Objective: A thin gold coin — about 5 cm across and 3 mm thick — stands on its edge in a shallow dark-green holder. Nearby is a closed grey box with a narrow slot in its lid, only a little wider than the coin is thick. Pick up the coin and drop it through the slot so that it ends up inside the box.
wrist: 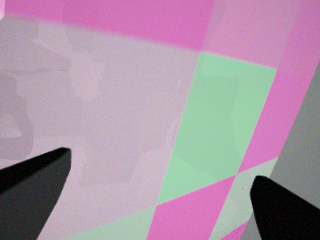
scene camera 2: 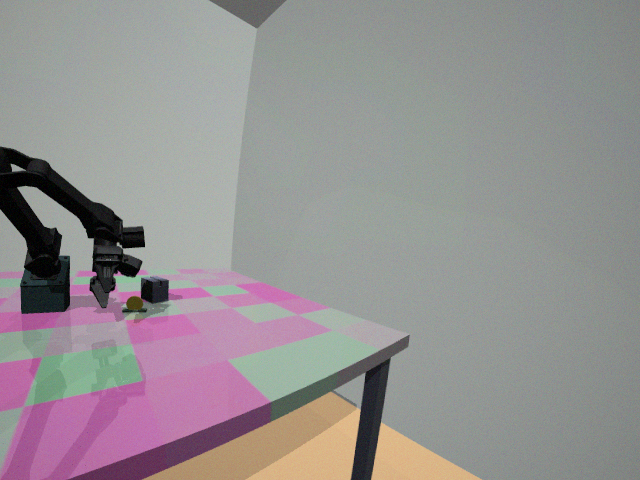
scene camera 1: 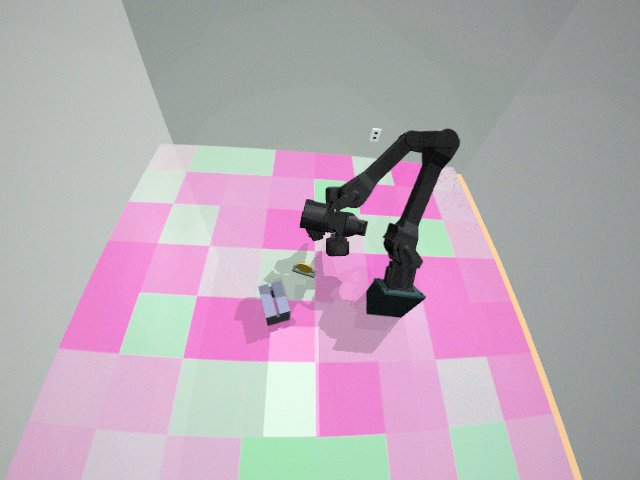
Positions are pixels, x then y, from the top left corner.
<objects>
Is the gripper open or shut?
Open.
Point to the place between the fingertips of the gripper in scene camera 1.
332, 220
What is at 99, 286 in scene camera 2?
The gripper.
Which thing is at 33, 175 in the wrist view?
The gripper.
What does the gripper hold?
Nothing.
</objects>
